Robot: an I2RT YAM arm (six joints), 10 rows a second.
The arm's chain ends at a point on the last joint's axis. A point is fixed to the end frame.
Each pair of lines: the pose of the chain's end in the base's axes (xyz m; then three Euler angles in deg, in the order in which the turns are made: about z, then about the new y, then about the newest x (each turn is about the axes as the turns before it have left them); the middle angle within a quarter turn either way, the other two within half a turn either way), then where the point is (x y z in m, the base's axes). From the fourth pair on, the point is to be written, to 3 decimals.
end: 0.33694 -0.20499 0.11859 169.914 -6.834 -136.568
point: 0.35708 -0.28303 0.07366
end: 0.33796 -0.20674 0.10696 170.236 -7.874 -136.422
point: 0.35773 -0.28463 0.06161
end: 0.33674 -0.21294 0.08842 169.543 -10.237 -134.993
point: 0.35385 -0.29175 0.04358
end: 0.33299 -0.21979 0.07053 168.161 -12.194 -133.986
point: 0.347 -0.299 0.026
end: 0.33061 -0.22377 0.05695 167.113 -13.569 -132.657
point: 0.342 -0.304 0.013
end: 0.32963 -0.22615 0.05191 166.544 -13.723 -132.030
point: 0.340 -0.307 0.009
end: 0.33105 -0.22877 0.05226 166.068 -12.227 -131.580
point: 0.342 -0.310 0.011
